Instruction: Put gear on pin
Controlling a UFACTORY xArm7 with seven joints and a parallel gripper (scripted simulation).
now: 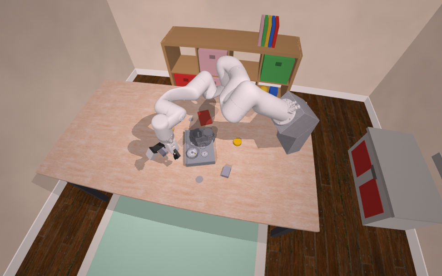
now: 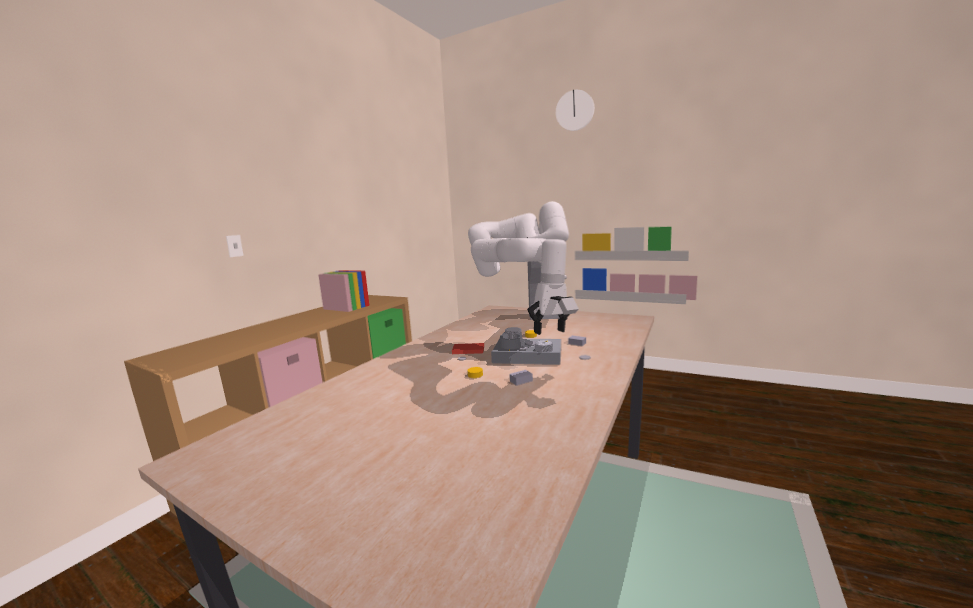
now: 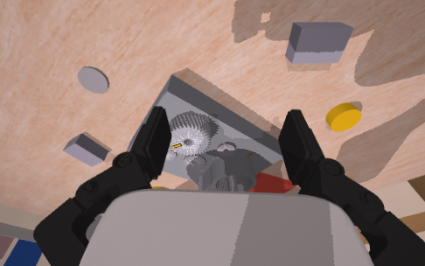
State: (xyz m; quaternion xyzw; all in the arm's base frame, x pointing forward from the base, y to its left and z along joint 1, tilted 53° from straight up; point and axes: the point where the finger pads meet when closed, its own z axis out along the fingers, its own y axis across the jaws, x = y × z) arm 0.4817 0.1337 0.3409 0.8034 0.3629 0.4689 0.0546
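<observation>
The grey gear lies 80 mm behind my hand, 70 mm to the right of it and 90 mm below it. The rest, counted from my hand: yellow disc: 300 mm behind, 250 mm to the right, 130 mm below; then red block: 30 mm behind, 380 mm to the right, 130 mm below.
</observation>
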